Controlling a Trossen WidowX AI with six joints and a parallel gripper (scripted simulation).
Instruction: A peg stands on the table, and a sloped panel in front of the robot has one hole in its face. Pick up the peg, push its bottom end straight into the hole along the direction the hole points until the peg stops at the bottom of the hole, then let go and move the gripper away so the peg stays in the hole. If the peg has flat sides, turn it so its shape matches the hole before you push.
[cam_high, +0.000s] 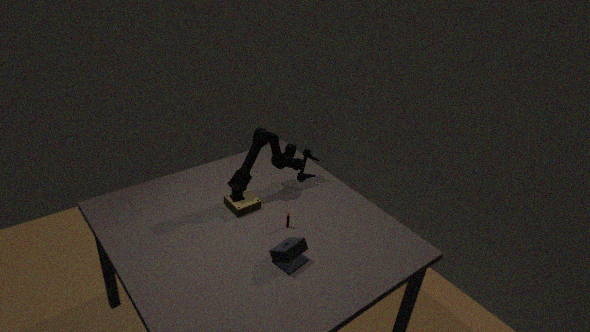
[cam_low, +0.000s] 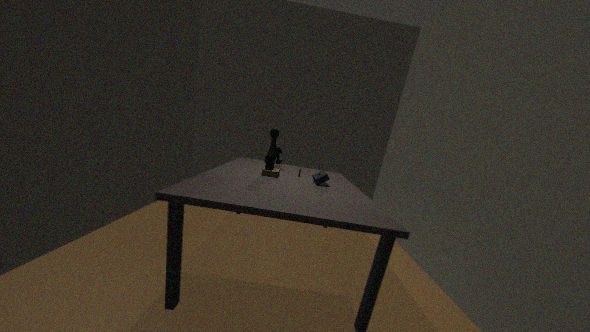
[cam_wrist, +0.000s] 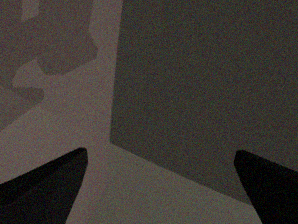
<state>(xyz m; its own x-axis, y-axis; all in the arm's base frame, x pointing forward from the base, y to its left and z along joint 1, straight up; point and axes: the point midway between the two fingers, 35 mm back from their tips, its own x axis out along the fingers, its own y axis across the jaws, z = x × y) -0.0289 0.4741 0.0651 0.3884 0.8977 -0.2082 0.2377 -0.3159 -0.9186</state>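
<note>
The red peg is 340 mm to the right of my gripper tip, 280 mm ahead of it and 50 mm below it. Also, from my gripper tip: sloped panel: 480 mm ahead, 440 mm to the right, 50 mm below.
</note>
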